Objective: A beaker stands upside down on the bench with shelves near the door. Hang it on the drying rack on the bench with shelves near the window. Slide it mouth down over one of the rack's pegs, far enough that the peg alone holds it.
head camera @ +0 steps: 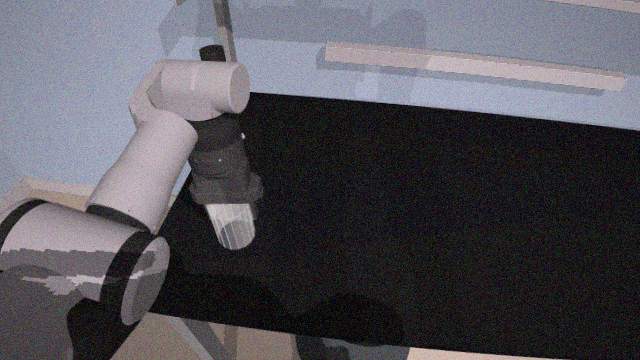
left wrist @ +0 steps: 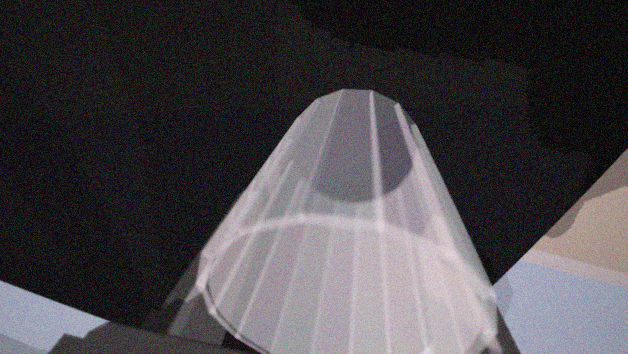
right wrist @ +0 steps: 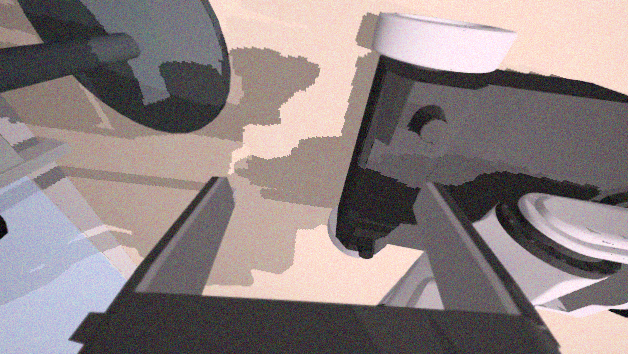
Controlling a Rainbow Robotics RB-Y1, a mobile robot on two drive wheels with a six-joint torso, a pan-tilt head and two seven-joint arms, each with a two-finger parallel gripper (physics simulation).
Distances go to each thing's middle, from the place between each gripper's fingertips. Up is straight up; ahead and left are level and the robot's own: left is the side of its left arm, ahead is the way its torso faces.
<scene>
Now: the clear glass beaker (head camera: 233, 224) 1 cm behind my left hand and 1 cm above it.
My right hand is 43 cm below the clear glass beaker, 41 cm short of it and 38 cm to the right of it.
</scene>
